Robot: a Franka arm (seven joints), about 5 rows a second.
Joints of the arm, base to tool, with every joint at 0 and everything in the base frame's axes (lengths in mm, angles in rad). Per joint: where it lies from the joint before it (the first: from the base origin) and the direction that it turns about. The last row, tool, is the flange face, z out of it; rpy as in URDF.
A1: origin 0 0 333 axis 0 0 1
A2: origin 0 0 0 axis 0 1 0
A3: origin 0 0 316 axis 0 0 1
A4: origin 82.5 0 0 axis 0 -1 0
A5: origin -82.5 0 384 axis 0 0 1
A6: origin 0 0 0 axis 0 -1 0
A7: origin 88 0 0 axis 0 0 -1
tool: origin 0 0 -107 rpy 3.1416 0 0
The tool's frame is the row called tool.
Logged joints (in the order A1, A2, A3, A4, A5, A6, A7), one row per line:
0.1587 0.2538 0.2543 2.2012 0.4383 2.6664 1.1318
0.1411 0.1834 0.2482 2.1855 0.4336 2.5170 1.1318
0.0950 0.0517 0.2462 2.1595 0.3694 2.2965 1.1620
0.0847 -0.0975 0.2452 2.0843 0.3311 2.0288 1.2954
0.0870 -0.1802 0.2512 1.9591 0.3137 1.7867 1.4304
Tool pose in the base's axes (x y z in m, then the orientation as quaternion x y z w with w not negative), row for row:
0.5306 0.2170 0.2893 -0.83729 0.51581 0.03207 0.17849
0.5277 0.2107 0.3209 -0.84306 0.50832 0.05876 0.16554
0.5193 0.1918 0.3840 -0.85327 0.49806 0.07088 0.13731
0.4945 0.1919 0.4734 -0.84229 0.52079 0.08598 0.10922
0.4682 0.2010 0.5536 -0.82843 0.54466 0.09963 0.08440
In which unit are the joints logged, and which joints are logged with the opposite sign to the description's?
The joints are logged in radians. Opposite sign: A4.
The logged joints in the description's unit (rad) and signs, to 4 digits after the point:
0.1587 0.2538 0.2543 -2.2012 0.4383 2.6664 1.1318
0.1411 0.1834 0.2482 -2.1855 0.4336 2.5170 1.1318
0.0950 0.0517 0.2462 -2.1595 0.3694 2.2965 1.1620
0.0847 -0.0975 0.2452 -2.0843 0.3311 2.0288 1.2954
0.0870 -0.1802 0.2512 -1.9591 0.3137 1.7867 1.4304

